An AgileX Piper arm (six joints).
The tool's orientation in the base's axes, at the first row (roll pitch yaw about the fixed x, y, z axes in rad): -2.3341, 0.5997, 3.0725
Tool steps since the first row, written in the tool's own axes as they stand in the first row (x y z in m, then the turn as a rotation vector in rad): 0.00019, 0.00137, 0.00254, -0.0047, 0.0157, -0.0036; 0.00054, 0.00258, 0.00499, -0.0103, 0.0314, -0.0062; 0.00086, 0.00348, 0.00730, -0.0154, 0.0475, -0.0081; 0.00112, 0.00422, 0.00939, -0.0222, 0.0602, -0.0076; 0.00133, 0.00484, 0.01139, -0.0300, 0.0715, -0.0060; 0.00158, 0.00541, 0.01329, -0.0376, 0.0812, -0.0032; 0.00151, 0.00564, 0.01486, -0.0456, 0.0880, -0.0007; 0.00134, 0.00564, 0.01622, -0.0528, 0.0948, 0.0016; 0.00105, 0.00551, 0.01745, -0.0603, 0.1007, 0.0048; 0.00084, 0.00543, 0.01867, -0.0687, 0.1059, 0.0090
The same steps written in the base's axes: 0.00133, -0.00098, -0.00237, 0.0098, 0.0128, -0.0047; 0.00242, -0.00199, -0.00469, 0.0207, 0.0248, -0.0094; 0.00335, -0.00311, -0.00673, 0.0315, 0.0366, -0.0150; 0.00418, -0.00417, -0.00851, 0.0431, 0.0442, -0.0190; 0.00497, -0.00524, -0.01014, 0.0552, 0.0501, -0.0223; 0.00567, -0.00627, -0.01170, 0.0668, 0.0540, -0.0254; 0.00636, -0.00729, -0.01270, 0.0773, 0.0561, -0.0264; 0.00696, -0.00832, -0.01338, 0.0871, 0.0585, -0.0277; 0.00756, -0.00934, -0.01384, 0.0971, 0.0596, -0.0288; 0.00811, -0.01032, -0.01437, 0.1078, 0.0594, -0.0295
